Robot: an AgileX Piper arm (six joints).
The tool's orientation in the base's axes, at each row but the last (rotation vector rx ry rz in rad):
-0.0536 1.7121 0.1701
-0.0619 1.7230 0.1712
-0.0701 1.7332 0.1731
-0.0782 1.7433 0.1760
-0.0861 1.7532 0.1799
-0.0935 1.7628 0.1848
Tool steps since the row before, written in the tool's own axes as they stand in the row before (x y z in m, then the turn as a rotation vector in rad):
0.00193 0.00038 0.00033 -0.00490 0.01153 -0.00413
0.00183 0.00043 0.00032 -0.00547 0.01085 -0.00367
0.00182 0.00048 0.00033 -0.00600 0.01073 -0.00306
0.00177 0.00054 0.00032 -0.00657 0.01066 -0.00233
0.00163 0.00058 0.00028 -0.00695 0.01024 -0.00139
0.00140 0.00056 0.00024 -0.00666 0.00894 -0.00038
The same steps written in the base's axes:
-0.00001 0.00054 -0.00192 -0.00485 0.01049 0.00636
-0.00004 0.00058 -0.00182 -0.00422 0.00985 0.00680
-0.00006 0.00062 -0.00181 -0.00352 0.00980 0.00721
-0.00009 0.00067 -0.00175 -0.00269 0.00983 0.00764
-0.00013 0.00069 -0.00161 -0.00165 0.00956 0.00781
-0.00014 0.00065 -0.00138 -0.00051 0.00847 0.00724

